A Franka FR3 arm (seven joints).
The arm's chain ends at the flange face. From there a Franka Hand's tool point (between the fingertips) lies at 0.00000 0.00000 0.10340 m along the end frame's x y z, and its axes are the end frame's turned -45 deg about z.
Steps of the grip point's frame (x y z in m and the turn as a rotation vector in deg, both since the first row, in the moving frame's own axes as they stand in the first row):
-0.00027 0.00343 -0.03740 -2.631 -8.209 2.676
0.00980 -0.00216 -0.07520 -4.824 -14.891 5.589
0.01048 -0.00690 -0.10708 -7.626 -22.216 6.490
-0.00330 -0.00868 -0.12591 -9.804 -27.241 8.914
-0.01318 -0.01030 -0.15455 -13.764 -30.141 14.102
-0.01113 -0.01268 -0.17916 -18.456 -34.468 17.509
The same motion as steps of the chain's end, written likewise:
0.00965 -0.01099 -0.03623 -7.665 -3.944 2.676
0.01929 -0.03264 -0.07137 -13.941 -7.118 5.589
0.02272 -0.04819 -0.09852 -21.101 -10.317 6.490
0.01635 -0.04721 -0.11301 -26.195 -12.330 8.914
0.00962 -0.04789 -0.13782 -31.046 -11.580 14.102
0.01159 -0.05953 -0.15619 -37.423 -11.322 17.509

